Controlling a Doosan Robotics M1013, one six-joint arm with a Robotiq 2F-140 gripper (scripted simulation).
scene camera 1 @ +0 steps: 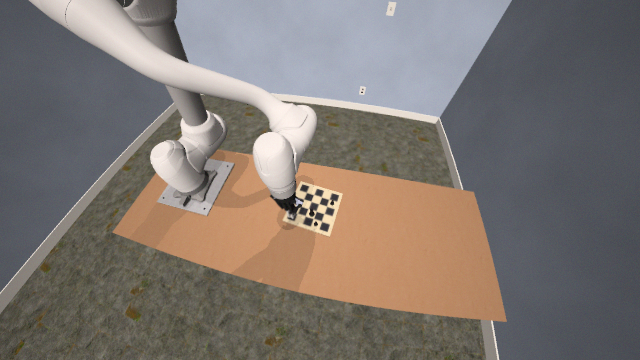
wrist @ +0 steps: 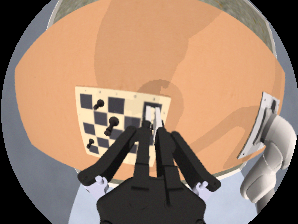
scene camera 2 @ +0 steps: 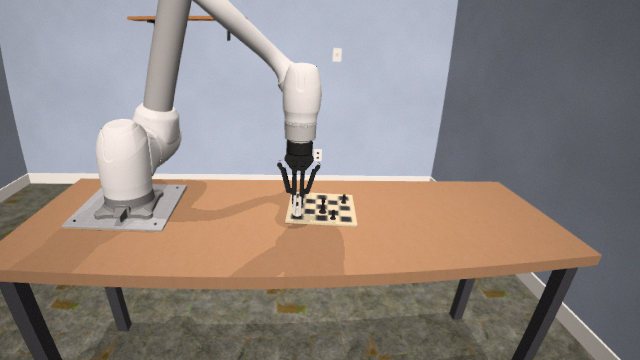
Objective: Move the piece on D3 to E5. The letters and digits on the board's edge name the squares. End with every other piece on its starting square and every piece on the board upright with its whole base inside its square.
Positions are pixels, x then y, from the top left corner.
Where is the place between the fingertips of my gripper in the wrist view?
At 151, 113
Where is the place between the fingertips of my gripper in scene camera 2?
At 297, 213
